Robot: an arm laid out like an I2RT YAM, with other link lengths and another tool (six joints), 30 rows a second.
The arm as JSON. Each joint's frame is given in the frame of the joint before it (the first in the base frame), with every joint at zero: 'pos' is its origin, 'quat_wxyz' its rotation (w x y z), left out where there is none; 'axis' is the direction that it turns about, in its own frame. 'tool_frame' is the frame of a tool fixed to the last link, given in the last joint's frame.
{
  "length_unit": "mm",
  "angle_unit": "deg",
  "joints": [
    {
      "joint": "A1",
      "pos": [
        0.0,
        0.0,
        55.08
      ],
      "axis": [
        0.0,
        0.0,
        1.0
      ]
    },
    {
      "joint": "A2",
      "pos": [
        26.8,
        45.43,
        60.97
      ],
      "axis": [
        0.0,
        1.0,
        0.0
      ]
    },
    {
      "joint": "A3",
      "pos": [
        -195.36,
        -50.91,
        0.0
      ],
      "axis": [
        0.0,
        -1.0,
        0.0
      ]
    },
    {
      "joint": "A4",
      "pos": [
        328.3,
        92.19,
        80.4
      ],
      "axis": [
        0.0,
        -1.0,
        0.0
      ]
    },
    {
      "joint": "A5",
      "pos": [
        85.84,
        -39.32,
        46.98
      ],
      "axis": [
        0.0,
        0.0,
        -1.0
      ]
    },
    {
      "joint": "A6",
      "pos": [
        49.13,
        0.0,
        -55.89
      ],
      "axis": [
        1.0,
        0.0,
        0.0
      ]
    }
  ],
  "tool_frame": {
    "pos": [
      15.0,
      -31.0,
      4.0
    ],
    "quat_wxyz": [
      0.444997,
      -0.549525,
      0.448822,
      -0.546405
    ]
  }
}
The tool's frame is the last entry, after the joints.
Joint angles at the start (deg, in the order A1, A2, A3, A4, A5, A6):
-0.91 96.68 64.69 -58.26 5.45 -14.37
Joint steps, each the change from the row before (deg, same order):
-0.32 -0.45 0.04 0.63 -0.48 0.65
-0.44 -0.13 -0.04 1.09 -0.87 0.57
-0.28 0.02 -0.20 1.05 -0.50 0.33
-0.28 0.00 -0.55 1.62 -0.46 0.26
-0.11 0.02 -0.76 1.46 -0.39 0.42
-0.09 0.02 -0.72 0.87 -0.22 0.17
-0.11 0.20 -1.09 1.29 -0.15 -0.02
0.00 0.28 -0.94 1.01 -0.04 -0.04
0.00 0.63 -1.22 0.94 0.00 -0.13
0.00 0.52 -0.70 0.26 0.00 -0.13
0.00 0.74 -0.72 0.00 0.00 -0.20
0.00 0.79 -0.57 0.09 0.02 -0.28
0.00 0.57 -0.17 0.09 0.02 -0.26
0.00 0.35 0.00 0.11 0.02 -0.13
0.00 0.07 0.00 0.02 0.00 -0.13
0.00 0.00 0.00 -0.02 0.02 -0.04
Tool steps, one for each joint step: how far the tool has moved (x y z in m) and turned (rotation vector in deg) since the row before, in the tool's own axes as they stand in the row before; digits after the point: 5 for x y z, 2 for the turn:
0.00262 -0.00089 -0.00255 1.19 0.03 1.07
0.00297 -0.00144 0.00005 1.40 -0.30 1.10
0.00184 -0.00100 0.00157 0.94 -0.11 0.66
0.00173 -0.00093 0.00331 1.14 0.02 0.60
0.00007 0.00015 0.00446 0.77 -0.08 0.56
-0.00041 0.00137 0.00414 0.20 -0.15 0.26
-0.00080 0.00238 0.00713 0.05 -0.13 0.09
-0.00142 0.00240 0.00666 -0.18 -0.12 -0.05
-0.00252 0.00461 0.01010 -0.83 -0.36 -0.17
-0.00193 0.00361 0.00669 -0.88 -0.39 -0.17
-0.00251 0.00471 0.00803 -1.33 -0.59 -0.26
-0.00209 0.00381 0.00751 -1.17 -0.50 -0.34
-0.00089 0.00147 0.00416 -0.60 -0.25 -0.29
-0.00023 0.00028 0.00201 -0.23 -0.08 -0.14
-0.00005 0.00000 0.00040 -0.05 -0.02 -0.13
0.00000 0.00003 -0.00001 -0.03 0.01 -0.04

